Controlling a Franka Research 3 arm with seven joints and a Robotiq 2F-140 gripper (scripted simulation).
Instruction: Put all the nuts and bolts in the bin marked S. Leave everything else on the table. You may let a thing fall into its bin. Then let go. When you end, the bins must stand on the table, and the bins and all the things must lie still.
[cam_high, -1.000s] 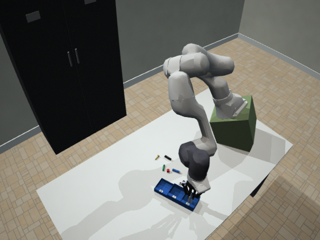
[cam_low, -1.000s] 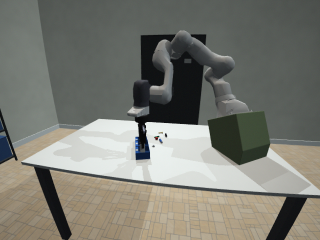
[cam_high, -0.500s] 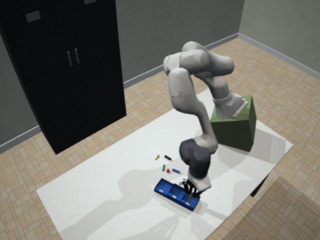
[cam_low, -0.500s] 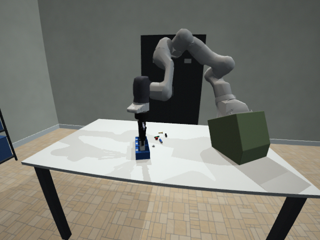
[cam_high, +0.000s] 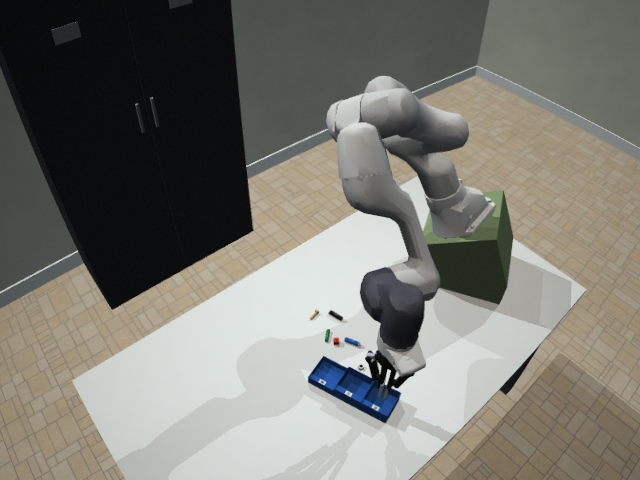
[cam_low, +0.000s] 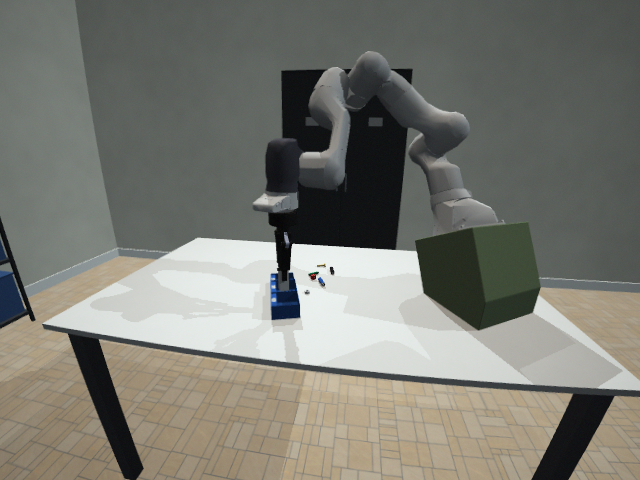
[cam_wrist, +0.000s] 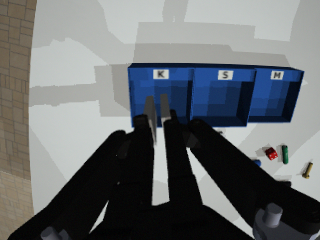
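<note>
My gripper is now 370 mm to the left of the bolt, 100 mm above it and 40 mm past it. Also, from my hand: grey nut (130 mm to the right, 110 mm below, 40 mm behind); blue piece (210 mm to the right, 100 mm below, 70 mm behind); blue bin (90 mm below, 80 mm to the right, 30 mm ahead).
</note>
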